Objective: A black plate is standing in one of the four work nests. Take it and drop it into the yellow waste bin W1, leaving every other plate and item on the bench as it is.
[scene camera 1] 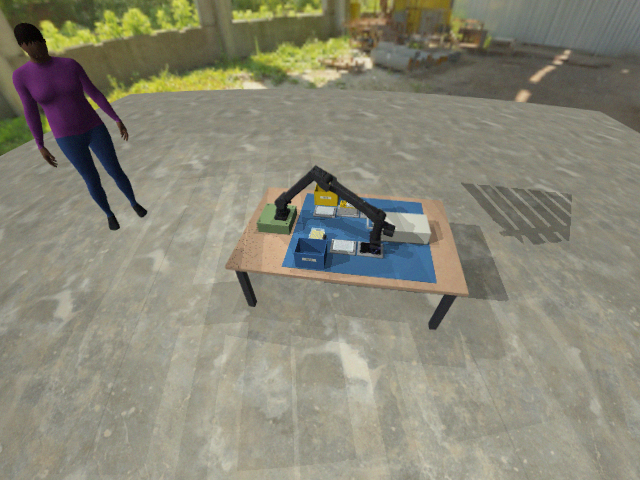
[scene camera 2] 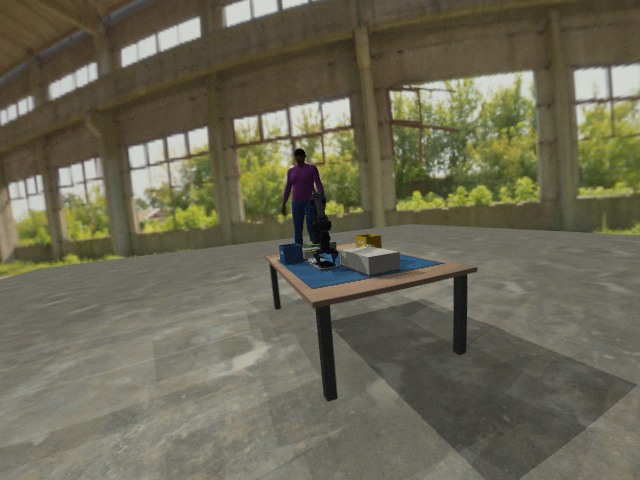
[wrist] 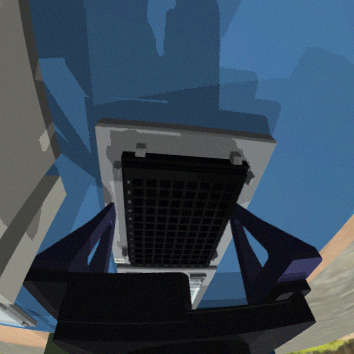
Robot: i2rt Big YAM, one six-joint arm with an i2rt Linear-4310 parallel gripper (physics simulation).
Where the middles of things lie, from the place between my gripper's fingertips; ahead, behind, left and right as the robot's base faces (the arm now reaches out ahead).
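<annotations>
The pale box (scene camera 1: 410,228) is 20 cm to the left of my hand, 15 cm ahead of it and 4 cm above it, and as for the black plate (wrist: 176,207), my hand is 2 cm past that.
</annotations>
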